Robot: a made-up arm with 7 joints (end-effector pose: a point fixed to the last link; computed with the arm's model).
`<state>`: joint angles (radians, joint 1 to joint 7).
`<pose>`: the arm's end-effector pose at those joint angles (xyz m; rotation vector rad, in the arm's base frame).
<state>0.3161 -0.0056 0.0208 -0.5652 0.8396 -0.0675 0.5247</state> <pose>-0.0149 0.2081 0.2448 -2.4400 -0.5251 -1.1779</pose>
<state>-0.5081 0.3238 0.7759 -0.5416 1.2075 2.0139 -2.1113</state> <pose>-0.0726 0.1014 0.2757 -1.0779 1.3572 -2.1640</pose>
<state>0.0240 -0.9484 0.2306 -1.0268 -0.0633 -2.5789 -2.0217</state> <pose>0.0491 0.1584 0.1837 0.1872 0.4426 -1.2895</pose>
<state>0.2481 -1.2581 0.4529 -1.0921 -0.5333 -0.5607 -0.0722</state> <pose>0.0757 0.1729 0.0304 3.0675 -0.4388 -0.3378</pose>
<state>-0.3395 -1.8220 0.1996 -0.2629 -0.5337 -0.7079 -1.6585</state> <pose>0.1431 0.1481 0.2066 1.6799 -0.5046 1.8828</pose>
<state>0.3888 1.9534 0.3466 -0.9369 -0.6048 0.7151 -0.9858</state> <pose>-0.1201 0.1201 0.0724 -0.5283 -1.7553 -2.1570</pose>
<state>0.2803 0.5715 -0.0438 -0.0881 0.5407 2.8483 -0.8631</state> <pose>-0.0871 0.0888 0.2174 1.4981 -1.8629 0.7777</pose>
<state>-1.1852 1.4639 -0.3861 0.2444 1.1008 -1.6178 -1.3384</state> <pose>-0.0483 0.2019 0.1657 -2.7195 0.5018 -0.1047</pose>
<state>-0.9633 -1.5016 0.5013 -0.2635 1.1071 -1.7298 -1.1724</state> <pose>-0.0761 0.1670 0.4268 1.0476 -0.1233 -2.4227</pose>
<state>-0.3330 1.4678 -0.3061 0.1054 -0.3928 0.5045 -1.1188</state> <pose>-0.1167 0.1503 0.3024 -0.0706 0.6568 -2.4821</pose>
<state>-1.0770 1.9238 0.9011 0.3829 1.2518 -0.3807 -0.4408</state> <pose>0.2047 0.0759 0.2099 2.0949 -0.8912 0.7666</pose>
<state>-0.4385 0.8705 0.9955 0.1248 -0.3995 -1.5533 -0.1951</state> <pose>-0.1506 0.0750 0.1301 1.1364 -2.1066 -1.3100</pose>
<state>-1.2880 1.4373 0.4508 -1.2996 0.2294 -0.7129 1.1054</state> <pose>-0.1127 0.2789 0.2605 0.7871 2.0816 1.6596</pose>
